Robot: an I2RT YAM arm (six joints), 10 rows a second.
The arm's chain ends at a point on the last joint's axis. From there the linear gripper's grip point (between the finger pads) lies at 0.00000 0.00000 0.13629 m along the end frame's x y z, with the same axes.
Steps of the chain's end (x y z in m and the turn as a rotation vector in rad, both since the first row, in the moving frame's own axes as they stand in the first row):
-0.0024 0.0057 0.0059 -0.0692 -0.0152 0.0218
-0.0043 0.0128 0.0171 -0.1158 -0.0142 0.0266
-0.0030 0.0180 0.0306 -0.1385 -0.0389 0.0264
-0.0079 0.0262 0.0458 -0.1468 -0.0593 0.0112
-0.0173 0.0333 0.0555 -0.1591 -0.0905 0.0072
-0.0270 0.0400 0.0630 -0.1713 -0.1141 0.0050
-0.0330 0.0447 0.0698 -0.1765 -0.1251 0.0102
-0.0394 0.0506 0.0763 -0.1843 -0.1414 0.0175
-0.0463 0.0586 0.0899 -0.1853 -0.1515 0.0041
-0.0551 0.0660 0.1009 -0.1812 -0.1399 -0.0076
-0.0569 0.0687 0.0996 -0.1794 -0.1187 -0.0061
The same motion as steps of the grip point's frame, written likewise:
-0.0046 0.0151 0.0056 -0.0692 -0.0152 0.0218
-0.0064 0.0285 0.0162 -0.1158 -0.0142 0.0266
-0.0085 0.0367 0.0292 -0.1385 -0.0389 0.0264
-0.0161 0.0461 0.0441 -0.1468 -0.0593 0.0112
-0.0296 0.0548 0.0532 -0.1591 -0.0905 0.0072
-0.0425 0.0631 0.0601 -0.1713 -0.1141 0.0050
-0.0500 0.0685 0.0666 -0.1765 -0.1251 0.0102
-0.0587 0.0753 0.0726 -0.1843 -0.1414 0.0175
-0.0668 0.0836 0.0860 -0.1853 -0.1515 0.0041
-0.0739 0.0906 0.0973 -0.1812 -0.1399 -0.0076
-0.0729 0.0930 0.0965 -0.1794 -0.1187 -0.0061

